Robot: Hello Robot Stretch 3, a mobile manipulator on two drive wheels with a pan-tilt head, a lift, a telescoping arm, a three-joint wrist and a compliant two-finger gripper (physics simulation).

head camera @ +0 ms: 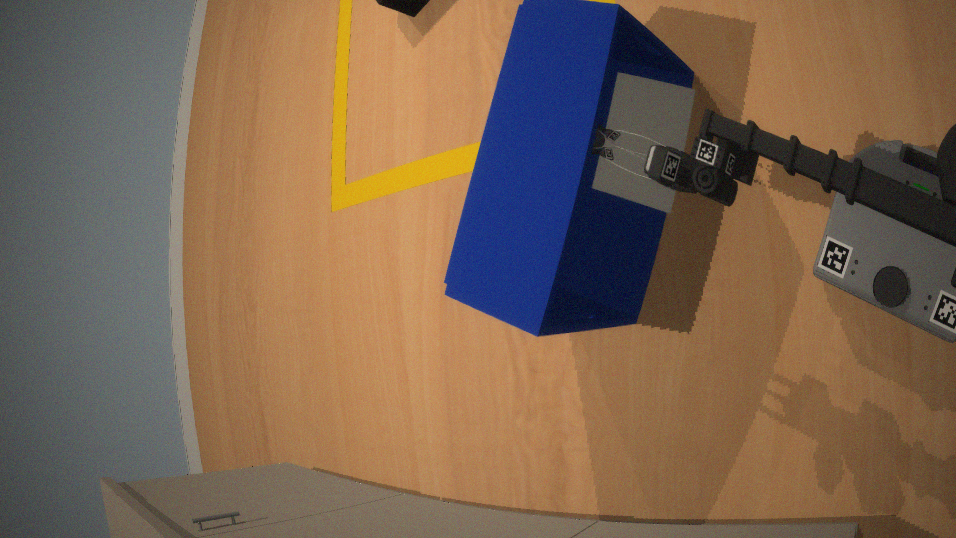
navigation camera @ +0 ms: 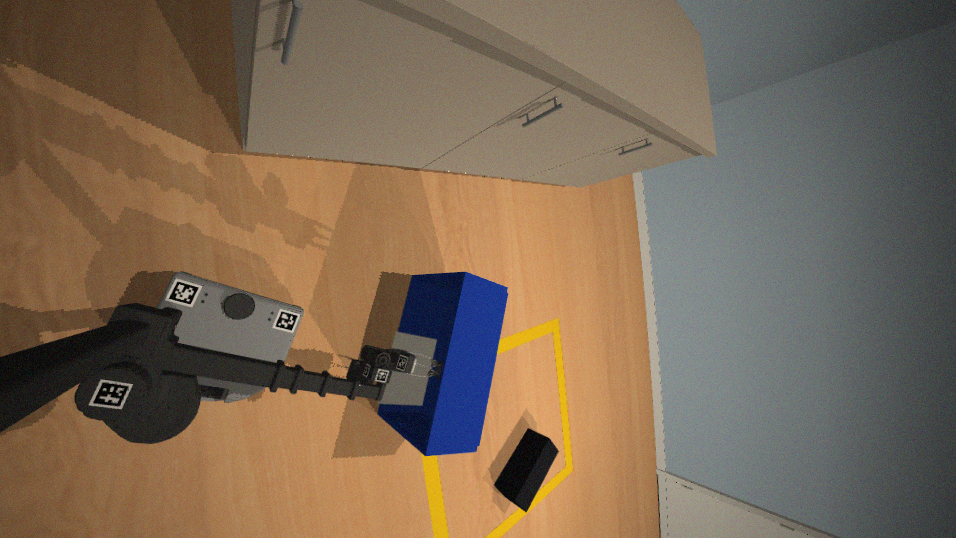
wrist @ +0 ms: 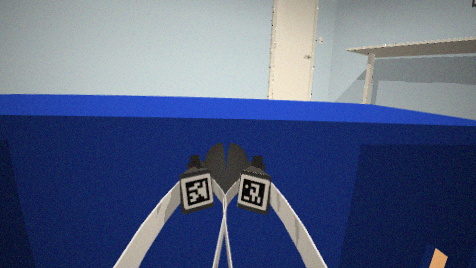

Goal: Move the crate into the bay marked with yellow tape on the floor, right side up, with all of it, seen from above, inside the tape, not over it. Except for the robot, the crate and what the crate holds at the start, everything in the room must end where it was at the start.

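Places are measured from the robot's base along level axes (x ahead, y left, z up), in millimetres.
Where they show: gripper, fingertip midpoint: (head camera: 584, 135) (navigation camera: 445, 370); robot's base, origin of the base link: (head camera: 888, 285) (navigation camera: 239, 304).
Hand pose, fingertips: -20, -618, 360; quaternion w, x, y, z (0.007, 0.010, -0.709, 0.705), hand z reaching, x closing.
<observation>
Things, the pixels of their top centre, and the offset from my fingertips, as dx, dy, dz. "*": a spot on its surface instead.
- blue crate, middle of its top: (head camera: 531, 144) (navigation camera: 472, 363) +47, -70, +41
- flat grey thing, middle of its top: (head camera: 644, 138) (navigation camera: 409, 369) -58, -57, -338
- yellow tape, surface spot: (head camera: 340, 100) * +86, -1194, -359
- black box, middle of its top: (navigation camera: 538, 474) -448, -931, -199
The blue crate (head camera: 528, 173) (navigation camera: 467, 361) (wrist: 100, 175) lies on its side, its open side toward the robot. A flat grey thing (head camera: 645, 107) (navigation camera: 406, 394) lies inside on its lower wall. The yellow tape (head camera: 340, 100) (navigation camera: 562, 388) marks the bay beyond and to one side of the crate. The crate hides part of the tape, including a near corner, so their exact overlap cannot be told. My gripper (head camera: 604, 143) (navigation camera: 435, 368) (wrist: 226, 161) is shut and empty. Its fingertips reach into the crate's opening, above the grey thing and below the upper wall's edge; contact cannot be told.
A black box (head camera: 404, 5) (navigation camera: 526, 468) stands inside the bay, near its far tape edge. A row of beige cabinets (head camera: 287, 501) (navigation camera: 401, 100) stands to one side. A blue wall (head camera: 86, 234) (navigation camera: 788, 267) is beyond the bay. A door (wrist: 293, 50) and a table (wrist: 415, 48) show in the wrist view.
</observation>
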